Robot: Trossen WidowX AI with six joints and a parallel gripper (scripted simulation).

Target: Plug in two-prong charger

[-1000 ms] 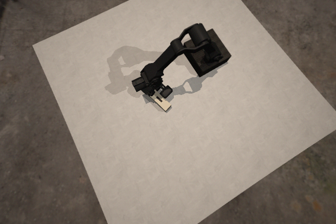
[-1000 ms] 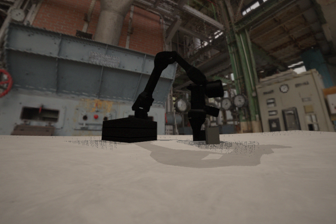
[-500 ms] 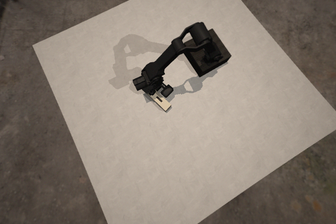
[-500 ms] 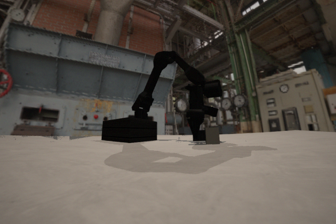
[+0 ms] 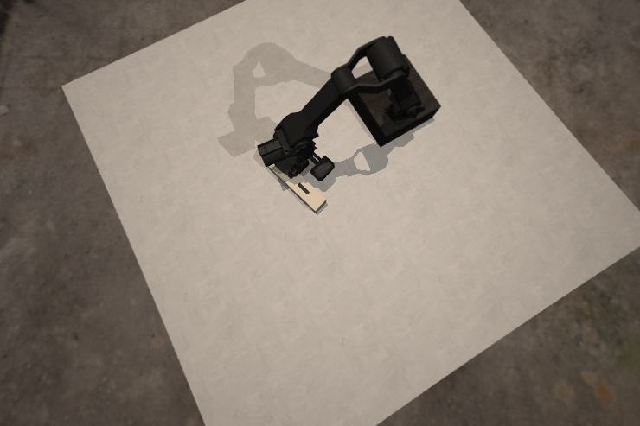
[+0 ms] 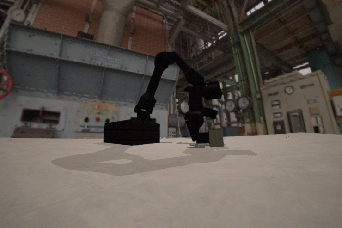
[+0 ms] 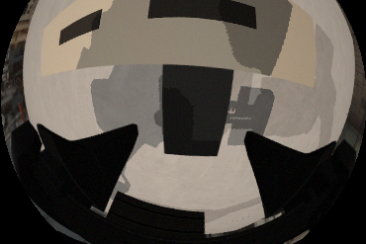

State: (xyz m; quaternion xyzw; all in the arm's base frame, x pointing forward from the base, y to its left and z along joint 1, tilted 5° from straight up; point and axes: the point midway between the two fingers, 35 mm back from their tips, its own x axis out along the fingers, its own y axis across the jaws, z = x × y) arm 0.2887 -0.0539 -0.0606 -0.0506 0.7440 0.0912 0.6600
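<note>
Right now the black two-prong charger is 40 mm ahead of my gripper tip, 10 mm to the left of it and 10 mm above it.
</note>
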